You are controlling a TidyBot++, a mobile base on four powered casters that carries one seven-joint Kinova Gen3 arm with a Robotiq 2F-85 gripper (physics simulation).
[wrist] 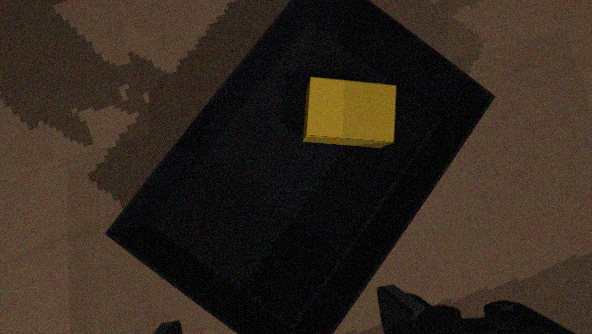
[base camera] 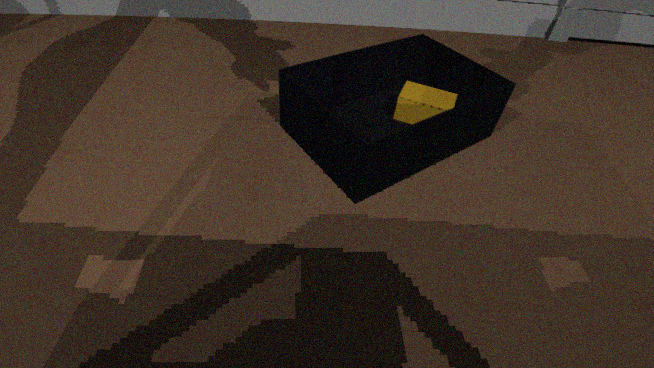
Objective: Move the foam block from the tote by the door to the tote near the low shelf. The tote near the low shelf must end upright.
A yellow foam block (wrist: 340, 112) is 0.36 m from the lens. A dark tote (wrist: 244, 218): 0.40 m from the lens.
